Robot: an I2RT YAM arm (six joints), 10 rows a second.
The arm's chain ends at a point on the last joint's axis. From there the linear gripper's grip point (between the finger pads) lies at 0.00 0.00 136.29 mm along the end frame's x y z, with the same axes.
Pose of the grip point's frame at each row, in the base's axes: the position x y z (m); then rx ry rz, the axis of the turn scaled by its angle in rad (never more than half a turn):
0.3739 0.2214 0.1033 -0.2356 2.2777 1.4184
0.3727 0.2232 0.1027 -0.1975 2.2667 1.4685
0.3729 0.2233 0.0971 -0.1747 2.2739 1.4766
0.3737 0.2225 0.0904 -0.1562 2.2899 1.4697
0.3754 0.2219 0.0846 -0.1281 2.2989 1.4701
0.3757 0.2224 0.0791 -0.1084 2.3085 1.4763
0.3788 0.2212 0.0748 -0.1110 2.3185 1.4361
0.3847 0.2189 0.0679 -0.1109 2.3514 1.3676
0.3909 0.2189 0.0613 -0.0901 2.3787 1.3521
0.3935 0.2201 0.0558 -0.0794 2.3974 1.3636
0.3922 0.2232 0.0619 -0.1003 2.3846 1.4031
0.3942 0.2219 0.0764 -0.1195 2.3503 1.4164
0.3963 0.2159 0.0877 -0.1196 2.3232 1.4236
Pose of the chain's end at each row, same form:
0.3359 0.1008 0.1543 -0.2356 2.2777 1.4184
0.3351 0.1010 0.1499 -0.1975 2.2667 1.4685
0.3350 0.1012 0.1443 -0.1747 2.2739 1.4766
0.3355 0.1011 0.1392 -0.1562 2.2899 1.4697
0.3363 0.1010 0.1339 -0.1281 2.2989 1.4701
0.3367 0.1016 0.1288 -0.1084 2.3085 1.4763
0.3380 0.1023 0.1274 -0.1110 2.3185 1.4361
0.3421 0.1035 0.1266 -0.1109 2.3514 1.3676
0.3486 0.1049 0.1228 -0.0901 2.3787 1.3521
0.3531 0.1058 0.1181 -0.0794 2.3974 1.3636
0.3543 0.1065 0.1212 -0.1003 2.3846 1.4031
0.3552 0.1040 0.1325 -0.1195 2.3503 1.4164
0.3555 0.0974 0.1413 -0.1196 2.3232 1.4236

